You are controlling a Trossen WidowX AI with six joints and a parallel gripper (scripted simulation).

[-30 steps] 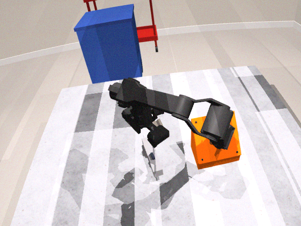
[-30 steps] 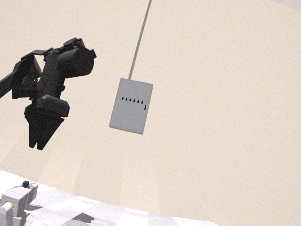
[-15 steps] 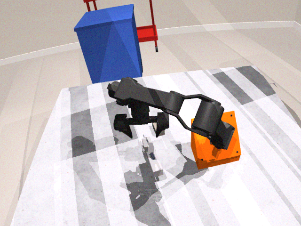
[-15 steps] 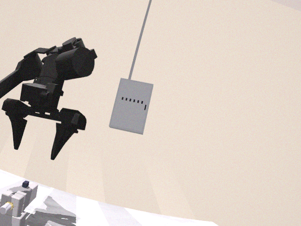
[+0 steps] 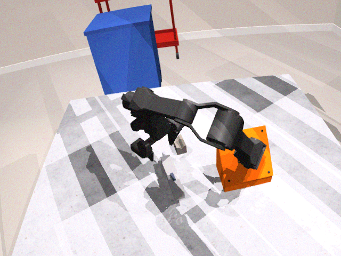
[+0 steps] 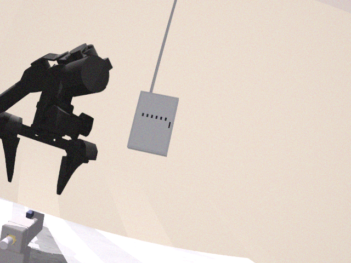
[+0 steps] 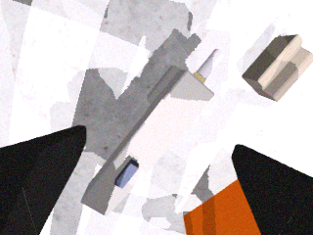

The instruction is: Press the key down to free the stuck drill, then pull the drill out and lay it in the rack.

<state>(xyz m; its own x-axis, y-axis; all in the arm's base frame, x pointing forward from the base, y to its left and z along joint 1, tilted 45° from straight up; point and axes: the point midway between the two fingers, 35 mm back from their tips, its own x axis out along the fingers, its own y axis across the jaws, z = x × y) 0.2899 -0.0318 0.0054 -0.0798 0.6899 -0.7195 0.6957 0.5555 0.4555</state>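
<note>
My gripper tip is 8 cm above the yellow drill, 2 cm to the left of it and 1 cm past it. The rest, counted from my gripper tip: small blue key 8 cm below, 7 cm to the left, 3 cm behind; housing block 9 cm below, 4 cm to the left, 2 cm behind.
</note>
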